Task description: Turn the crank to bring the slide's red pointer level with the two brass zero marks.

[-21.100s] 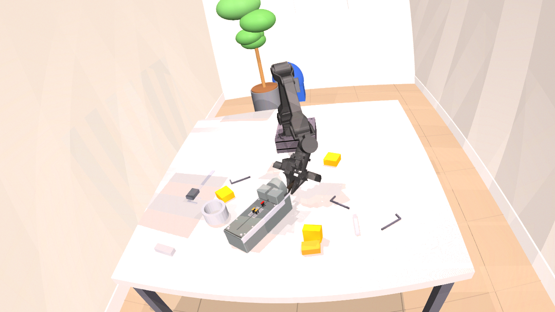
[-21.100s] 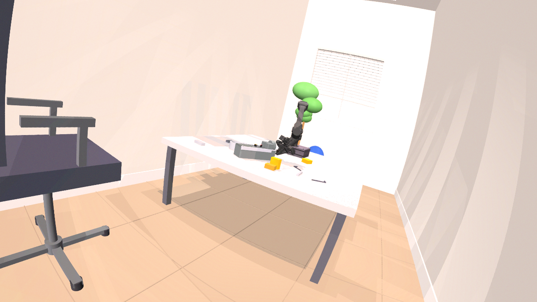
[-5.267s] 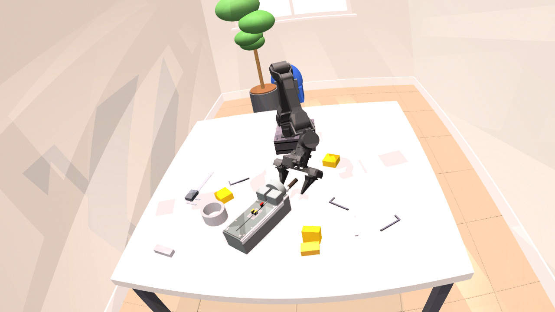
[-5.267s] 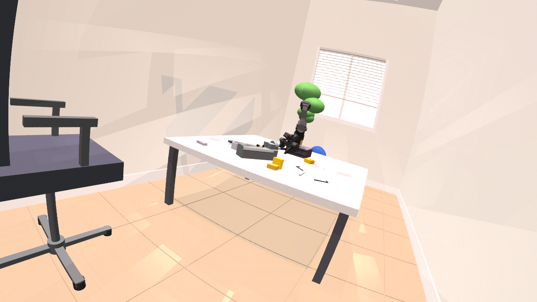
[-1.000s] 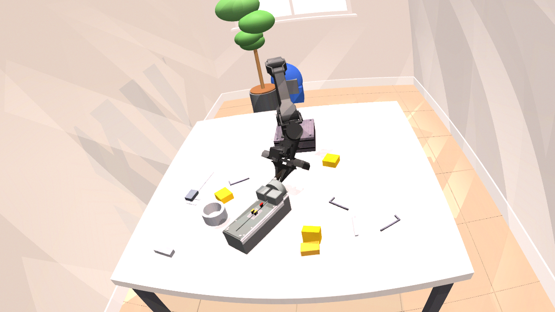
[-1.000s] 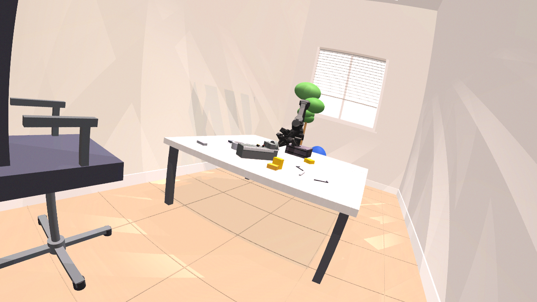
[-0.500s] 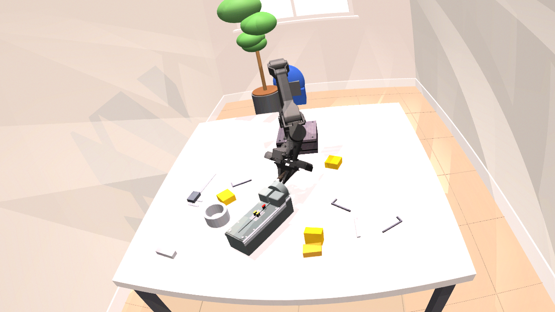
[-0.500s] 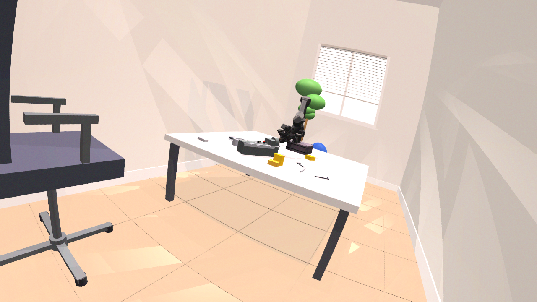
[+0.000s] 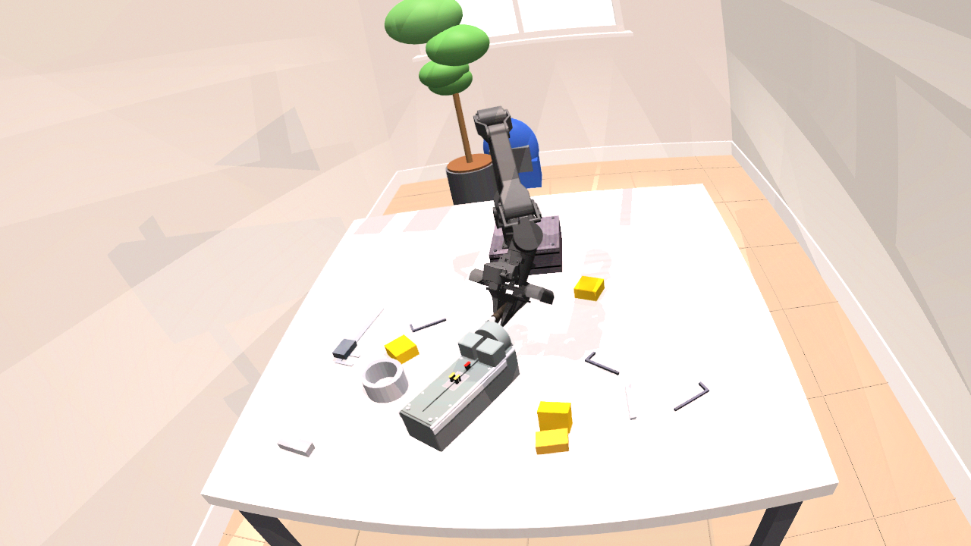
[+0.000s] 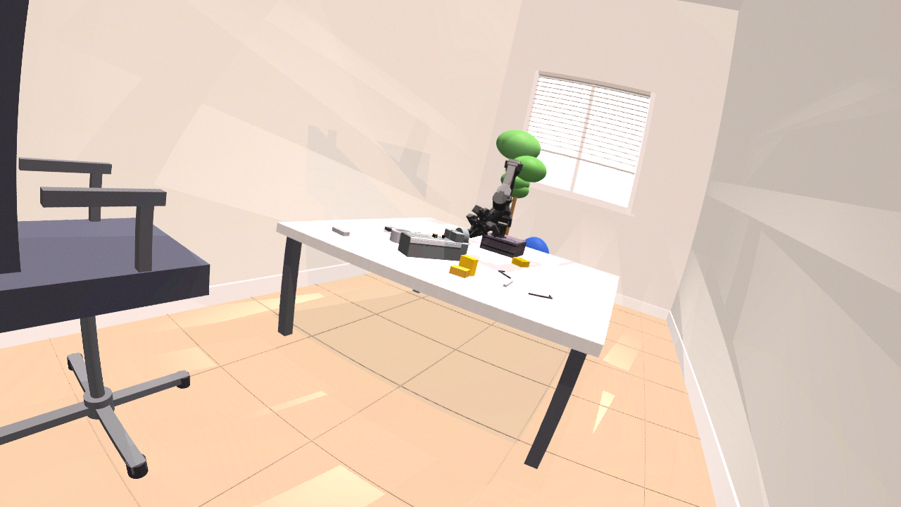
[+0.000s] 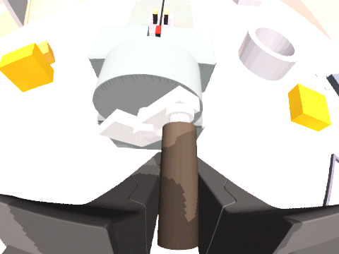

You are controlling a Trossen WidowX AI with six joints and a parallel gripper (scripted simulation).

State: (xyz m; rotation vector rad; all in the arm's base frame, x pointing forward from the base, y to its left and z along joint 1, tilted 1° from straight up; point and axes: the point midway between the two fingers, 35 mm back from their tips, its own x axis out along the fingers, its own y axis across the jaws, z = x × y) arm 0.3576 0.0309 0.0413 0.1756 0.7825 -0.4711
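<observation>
Now: the brown crank handle 10 mm behind my gripper tip, 10 mm to the left of it and 30 mm above it. The rest, counted from my gripper tip: red pointer: 120 mm ahead, 40 mm to the right, 10 mm below.
</observation>
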